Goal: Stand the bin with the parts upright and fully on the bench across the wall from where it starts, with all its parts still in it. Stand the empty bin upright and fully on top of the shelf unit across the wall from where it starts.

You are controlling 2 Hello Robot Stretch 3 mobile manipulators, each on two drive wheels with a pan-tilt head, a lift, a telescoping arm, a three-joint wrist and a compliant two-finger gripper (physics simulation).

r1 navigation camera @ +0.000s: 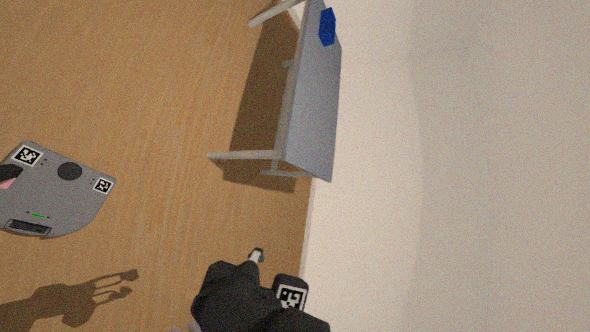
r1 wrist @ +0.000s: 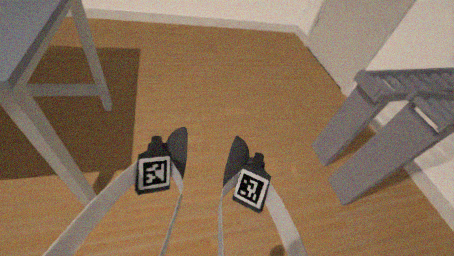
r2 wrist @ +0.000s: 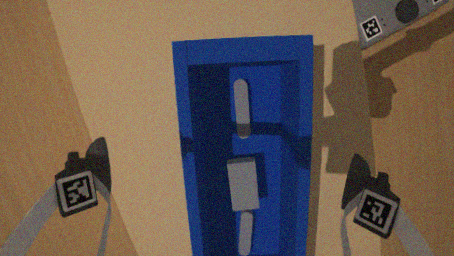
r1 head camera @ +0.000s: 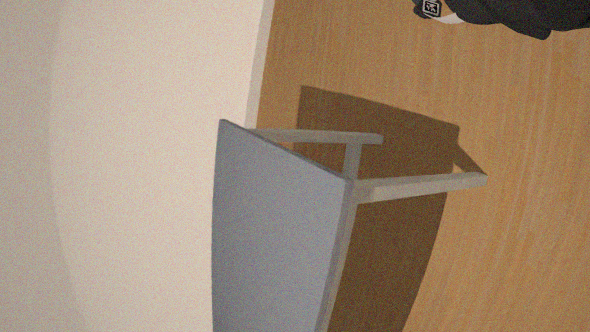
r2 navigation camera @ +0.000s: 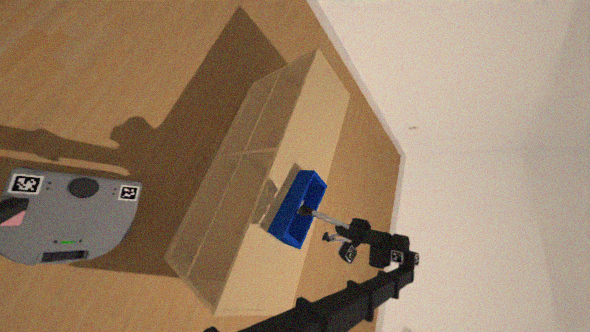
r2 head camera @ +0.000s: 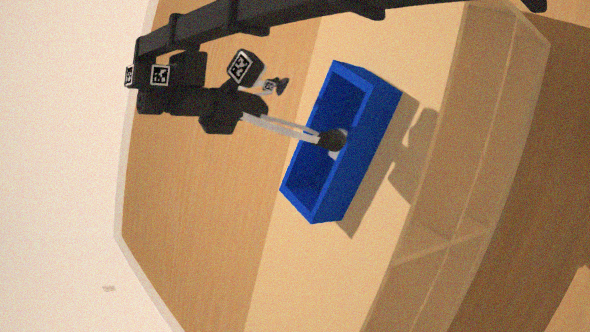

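The bin with parts [r2 head camera: 370, 150] [r2 navigation camera: 287, 207] [r2 wrist: 242, 50], blue, stands upright on the wooden shelf unit [r2 head camera: 280, 280] [r2 navigation camera: 320, 115] [r2 wrist: 130, 100]. In the r2 wrist view it holds a grey block [r2 wrist: 243, 185] and two light rods [r2 wrist: 242, 107] [r2 wrist: 245, 232]. My r2 gripper [r2 head camera: 307, 113] [r2 navigation camera: 316, 223] [r2 wrist: 229, 172] is wide open above the bin, one finger on each side, apart from its walls in the wrist view. Another blue bin [r1 navigation camera: 327, 27] stands at the far end of the grey bench [r1 head camera: 275, 225] [r1 navigation camera: 315, 110] [r1 wrist: 25, 35]; its inside is hidden. My r1 gripper [r1 wrist: 207, 159] is open over the floor beside the bench.
A grey ribbed stand [r1 wrist: 385, 155] with thick legs is at the right of the r1 wrist view, near a door [r1 wrist: 360, 35]. Walls run behind the bench and beyond the shelf unit. The robot bases [r1 navigation camera: 60, 200] [r2 navigation camera: 75, 220] show low in the navigation views.
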